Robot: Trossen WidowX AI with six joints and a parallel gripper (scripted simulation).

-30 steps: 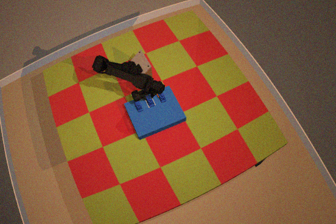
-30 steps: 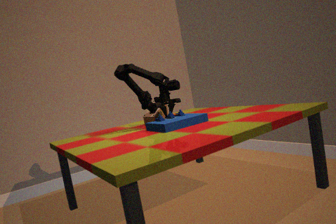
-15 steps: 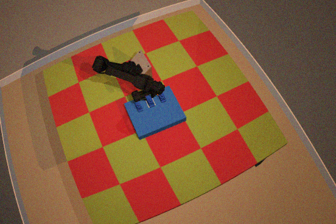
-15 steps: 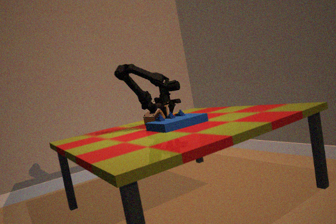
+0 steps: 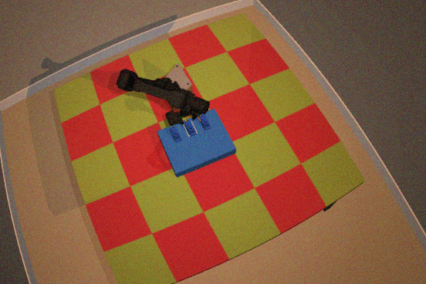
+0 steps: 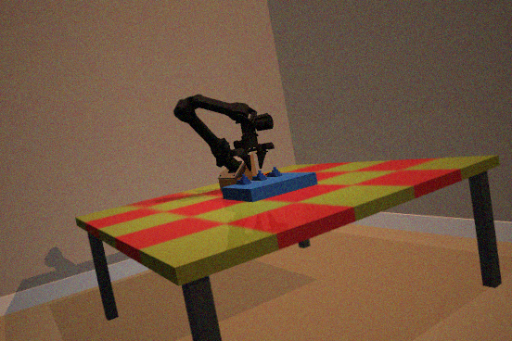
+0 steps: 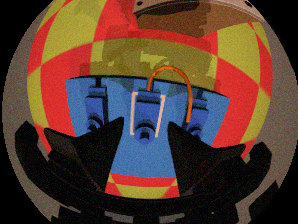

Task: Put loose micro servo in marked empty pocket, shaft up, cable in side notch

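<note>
Now: the blue deck 120 mm ahead of my gripper tip, 70 mm below it and 10 mm to the right of it.
</note>
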